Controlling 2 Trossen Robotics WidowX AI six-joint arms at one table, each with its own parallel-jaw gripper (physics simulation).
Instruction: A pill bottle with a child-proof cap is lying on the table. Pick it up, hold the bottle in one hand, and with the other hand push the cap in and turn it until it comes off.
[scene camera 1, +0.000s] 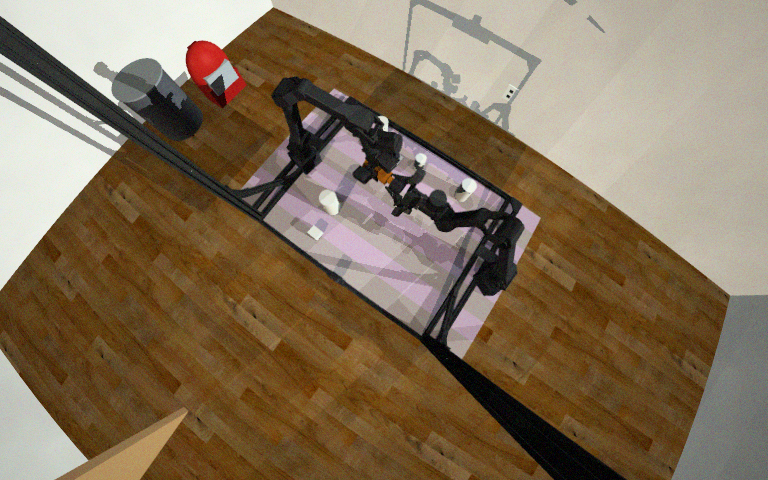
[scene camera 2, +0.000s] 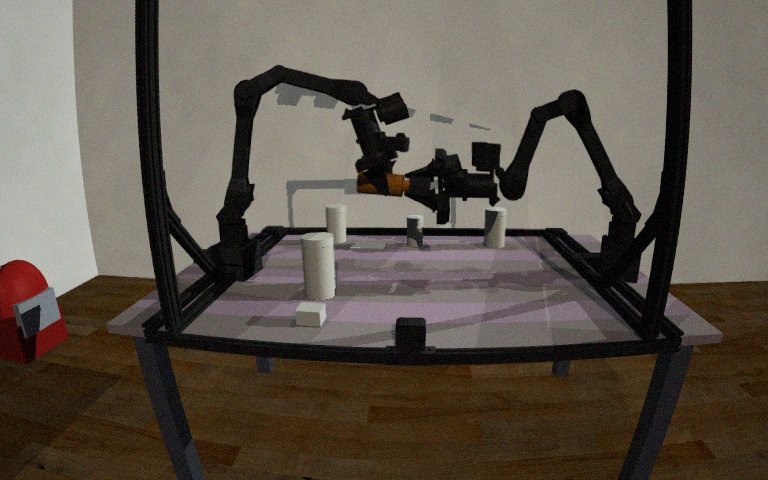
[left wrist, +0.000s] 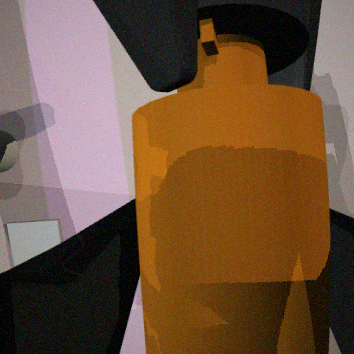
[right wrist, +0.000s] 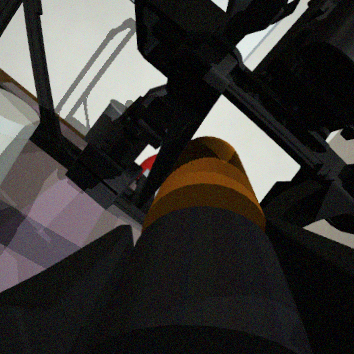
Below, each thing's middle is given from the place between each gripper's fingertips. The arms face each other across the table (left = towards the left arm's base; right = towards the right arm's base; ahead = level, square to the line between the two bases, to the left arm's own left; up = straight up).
Right now the orange pill bottle (scene camera 2: 397, 185) is 30 mm to the left of my right hand and 10 mm ahead of it. The rest, counted from my right hand: flat white card (left wrist: 32, 237) (210 mm below, 200 mm ahead, 110 mm to the left); dark cap (left wrist: 285, 38) (40 mm to the right, 10 mm below).
Now: the dark cap 7 cm to the right of my left hand, 2 cm above it and 1 cm behind it. From my left hand the other things lie so: flat white card (19 cm ahead, 18 cm below, 7 cm to the left); orange pill bottle (2 cm above, 1 cm to the right).
